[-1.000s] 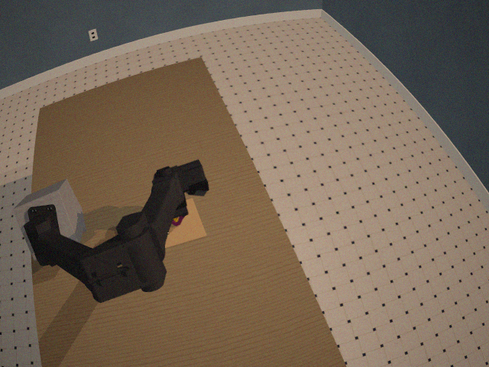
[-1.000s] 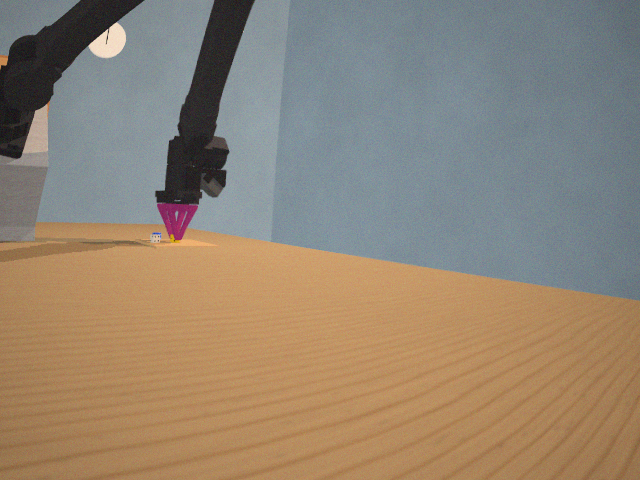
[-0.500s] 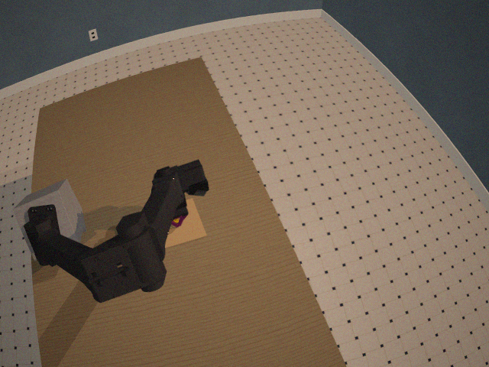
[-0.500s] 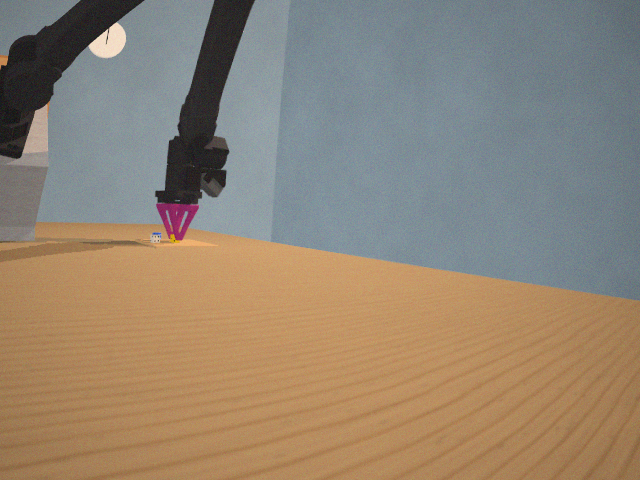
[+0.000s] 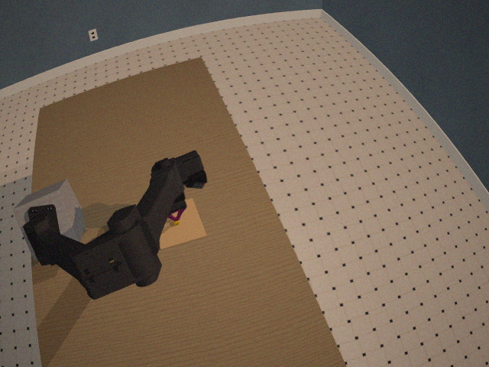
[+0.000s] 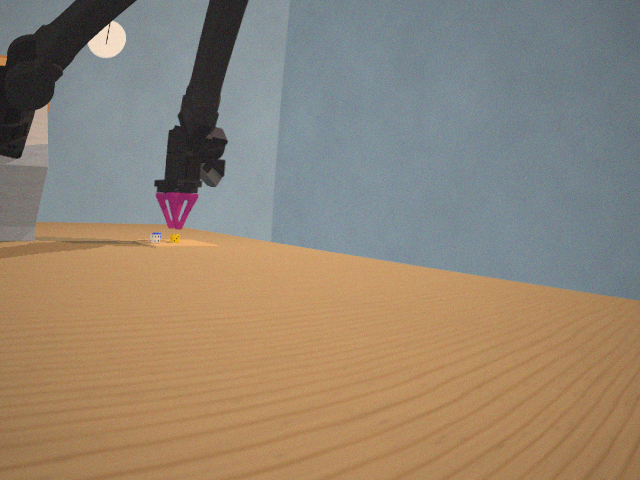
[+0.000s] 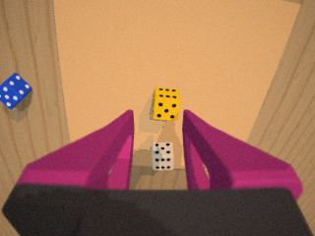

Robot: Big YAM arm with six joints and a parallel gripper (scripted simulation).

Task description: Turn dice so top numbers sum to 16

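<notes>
The yellow die lies 1 cm to the right of my hand and 3 cm below it. From my hand the other things lie so: mat: 4 cm below; then white die: 5 cm behind, 1 cm to the right, 3 cm below; then blue die: 1 cm behind, 10 cm to the left, 3 cm below.
</notes>
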